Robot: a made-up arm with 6 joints. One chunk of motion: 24 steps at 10 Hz.
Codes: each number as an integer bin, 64 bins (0 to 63) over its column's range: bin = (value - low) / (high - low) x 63, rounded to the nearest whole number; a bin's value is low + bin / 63 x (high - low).
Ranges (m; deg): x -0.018..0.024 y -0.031..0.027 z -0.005..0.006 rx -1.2..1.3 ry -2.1..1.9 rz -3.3..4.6
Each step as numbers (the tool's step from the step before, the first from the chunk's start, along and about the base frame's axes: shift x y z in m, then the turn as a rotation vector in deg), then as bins.
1 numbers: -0.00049 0.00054 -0.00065 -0.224 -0.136 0.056
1 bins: 26 34 25 25 31 27
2 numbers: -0.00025 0.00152 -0.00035 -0.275 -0.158 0.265
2 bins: 27 35 27 23 31 28
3 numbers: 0.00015 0.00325 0.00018 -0.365 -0.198 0.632
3 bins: 27 37 30 21 30 31
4 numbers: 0.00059 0.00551 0.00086 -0.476 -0.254 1.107
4 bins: 28 40 34 18 29 35
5 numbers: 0.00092 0.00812 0.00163 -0.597 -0.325 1.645
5 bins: 28 42 38 15 28 39
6 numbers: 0.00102 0.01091 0.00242 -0.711 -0.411 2.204
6 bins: 29 46 42 12 27 44
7 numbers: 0.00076 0.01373 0.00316 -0.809 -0.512 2.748
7 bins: 28 49 47 10 25 48
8 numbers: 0.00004 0.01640 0.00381 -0.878 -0.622 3.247
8 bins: 27 51 50 8 23 52
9 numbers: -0.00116 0.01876 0.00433 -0.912 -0.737 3.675
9 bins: 25 54 53 7 21 56
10 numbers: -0.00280 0.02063 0.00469 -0.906 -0.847 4.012
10 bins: 23 56 55 7 20 58
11 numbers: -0.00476 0.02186 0.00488 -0.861 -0.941 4.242
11 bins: 20 57 57 9 18 60
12 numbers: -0.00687 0.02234 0.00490 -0.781 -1.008 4.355
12 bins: 17 58 57 11 17 61
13 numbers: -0.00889 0.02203 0.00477 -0.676 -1.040 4.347
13 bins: 14 58 56 13 17 61
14 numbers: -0.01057 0.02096 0.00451 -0.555 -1.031 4.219
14 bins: 11 56 54 16 17 60
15 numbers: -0.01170 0.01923 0.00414 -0.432 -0.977 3.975
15 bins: 9 55 52 19 18 58
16 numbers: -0.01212 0.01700 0.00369 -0.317 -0.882 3.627
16 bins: 9 52 50 22 19 55
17 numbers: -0.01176 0.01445 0.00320 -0.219 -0.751 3.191
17 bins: 9 49 47 25 21 52
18 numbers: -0.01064 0.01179 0.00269 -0.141 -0.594 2.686
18 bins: 11 46 44 27 24 48
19 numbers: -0.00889 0.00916 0.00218 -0.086 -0.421 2.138
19 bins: 14 44 41 28 26 43
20 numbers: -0.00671 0.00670 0.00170 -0.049 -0.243 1.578
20 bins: 17 41 38 29 29 39
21 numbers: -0.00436 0.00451 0.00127 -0.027 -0.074 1.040
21 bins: 20 39 36 30 32 35
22 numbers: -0.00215 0.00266 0.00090 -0.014 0.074 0.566
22 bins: 24 37 34 30 34 31
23 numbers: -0.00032 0.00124 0.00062 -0.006 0.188 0.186
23 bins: 27 35 32 30 36 28
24 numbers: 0.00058 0.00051 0.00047 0.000 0.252 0.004
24 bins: 28 34 31 30 37 26
